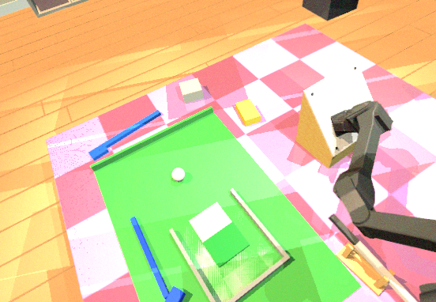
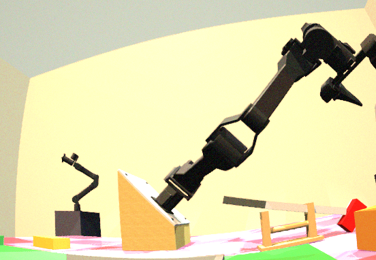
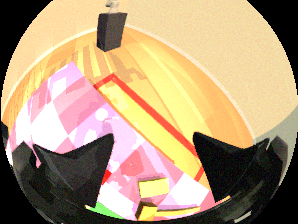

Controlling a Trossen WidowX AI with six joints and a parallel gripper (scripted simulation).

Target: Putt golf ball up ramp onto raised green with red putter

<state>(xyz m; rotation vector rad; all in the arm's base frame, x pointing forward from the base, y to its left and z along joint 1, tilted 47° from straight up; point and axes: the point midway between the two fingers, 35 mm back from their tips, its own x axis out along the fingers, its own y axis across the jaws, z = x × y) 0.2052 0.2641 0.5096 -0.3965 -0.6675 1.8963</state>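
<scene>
My gripper tip is 2 cm short of the wooden stand, 26 cm to the left of it and 24 cm above it. Round my gripper tip: white golf ball (31 cm ahead, 74 cm to the right, 25 cm below); putter (1 cm ahead, 23 cm to the right, 21 cm below); green mat (30 cm ahead, 59 cm to the right, 27 cm below).
</scene>
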